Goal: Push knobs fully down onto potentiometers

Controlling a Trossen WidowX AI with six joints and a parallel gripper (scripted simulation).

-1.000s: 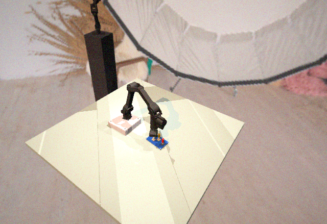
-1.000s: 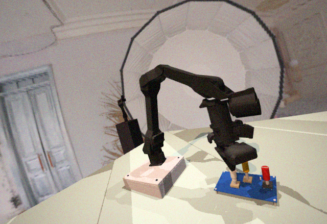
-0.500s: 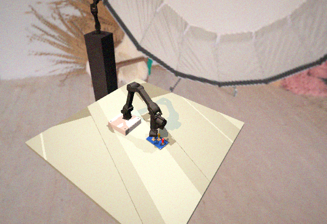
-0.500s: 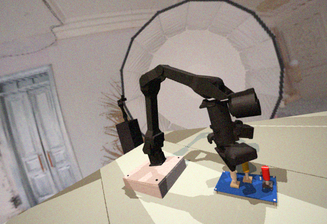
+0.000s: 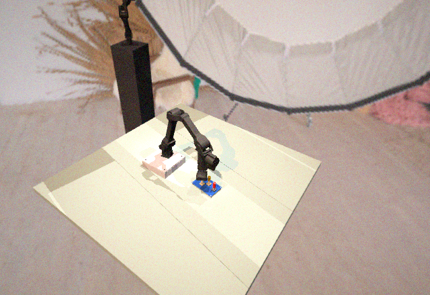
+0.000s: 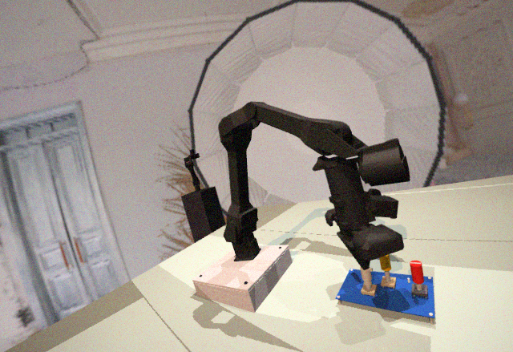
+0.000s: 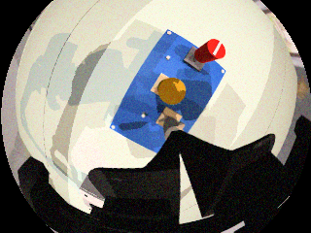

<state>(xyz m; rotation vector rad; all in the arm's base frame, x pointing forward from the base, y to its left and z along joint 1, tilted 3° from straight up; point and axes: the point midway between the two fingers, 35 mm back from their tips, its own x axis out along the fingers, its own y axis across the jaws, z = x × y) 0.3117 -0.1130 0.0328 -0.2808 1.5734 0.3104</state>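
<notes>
Now: the beige knob 1 cm below my gripper tip. Also, from my gripper tip: red knob 8 cm ahead, 1 cm to the right.
</notes>
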